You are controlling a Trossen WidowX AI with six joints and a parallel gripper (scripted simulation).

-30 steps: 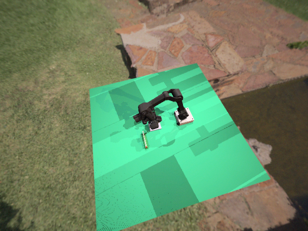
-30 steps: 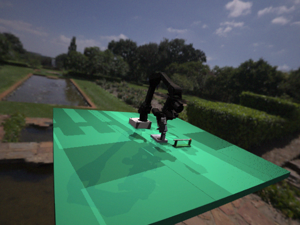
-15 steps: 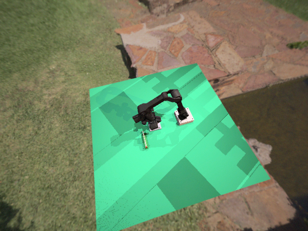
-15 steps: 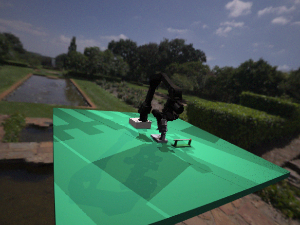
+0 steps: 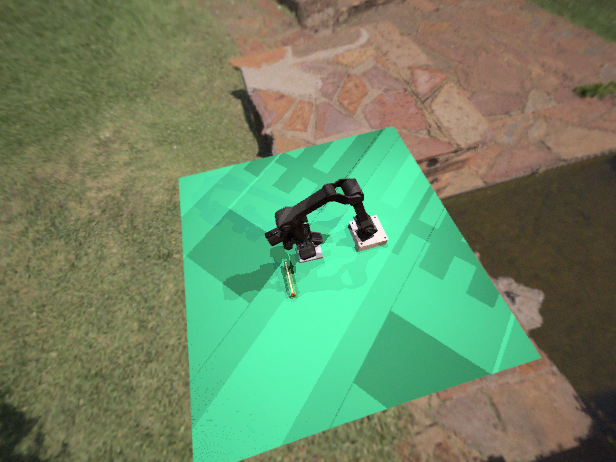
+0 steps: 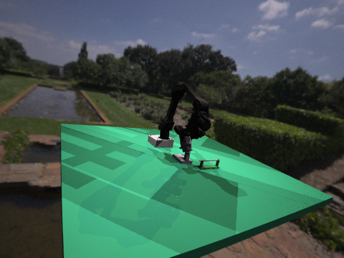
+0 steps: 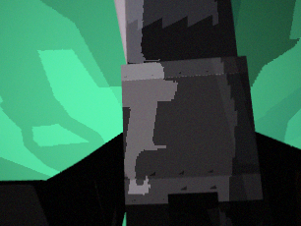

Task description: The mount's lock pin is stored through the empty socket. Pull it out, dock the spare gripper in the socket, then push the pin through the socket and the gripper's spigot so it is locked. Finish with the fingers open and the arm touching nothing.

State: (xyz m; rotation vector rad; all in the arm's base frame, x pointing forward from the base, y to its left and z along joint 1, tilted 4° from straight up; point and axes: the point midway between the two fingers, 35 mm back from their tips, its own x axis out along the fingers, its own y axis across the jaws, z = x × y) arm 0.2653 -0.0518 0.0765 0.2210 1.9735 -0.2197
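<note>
Now: the spare gripper 1 cm ahead of my gripper tip and 1 cm above it. The rest, counted from my gripper tip: grey mount: 6 cm below, 3 cm ahead, 1 cm to the right; then green cradle: 15 cm ahead, 9 cm below, 8 cm to the left.
</note>
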